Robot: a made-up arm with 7 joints.
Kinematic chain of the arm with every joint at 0, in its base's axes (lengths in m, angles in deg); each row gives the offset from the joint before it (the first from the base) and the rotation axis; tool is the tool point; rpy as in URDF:
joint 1: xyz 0 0 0.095 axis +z
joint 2: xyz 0 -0.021 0.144 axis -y
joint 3: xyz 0 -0.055 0.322 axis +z
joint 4: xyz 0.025 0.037 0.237 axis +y
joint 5: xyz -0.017 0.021 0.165 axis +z
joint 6: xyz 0 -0.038 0.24 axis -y
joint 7: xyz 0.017 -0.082 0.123 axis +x
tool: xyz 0 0 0 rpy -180 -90 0
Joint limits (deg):
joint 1: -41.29..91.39
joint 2: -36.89..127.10
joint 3: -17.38..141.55
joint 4: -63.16..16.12
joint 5: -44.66..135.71
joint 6: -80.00..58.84
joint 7: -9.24..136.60
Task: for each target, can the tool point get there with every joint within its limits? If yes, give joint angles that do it. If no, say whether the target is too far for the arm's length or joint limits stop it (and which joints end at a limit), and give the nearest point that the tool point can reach.
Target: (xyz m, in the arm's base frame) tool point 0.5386 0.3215 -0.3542
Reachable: no: joint limits stop it (at a limit: joint 1, joint 2, joint 4, joint 5, joint 6) | nearest point 0.3637 -0.2522 -0.4529 | short by 0.608 m
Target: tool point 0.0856 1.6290 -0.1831
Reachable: no: too far | nearest point -0.5228 0.7650 -0.1359 | short by 1.058 m
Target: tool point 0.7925 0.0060 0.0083
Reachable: no: joint limits stop it (at a limit: joint 2, joint 3, joint 4, joint 6) | nearest point 0.7762 0.0059 0.5218 | short by 0.514 m
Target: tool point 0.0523 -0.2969 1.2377
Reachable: yes | joints 33.07 -2.40 39.33 -39.22 62.90 39.35 36.04
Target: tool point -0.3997 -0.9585 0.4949
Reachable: yes | joints 58.83 72.00 28.33 -24.47 17.85 -28.59 114.79
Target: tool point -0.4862 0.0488 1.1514
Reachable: yes | joints -10.69 19.57 59.77 -23.92 79.78 -59.17 45.30
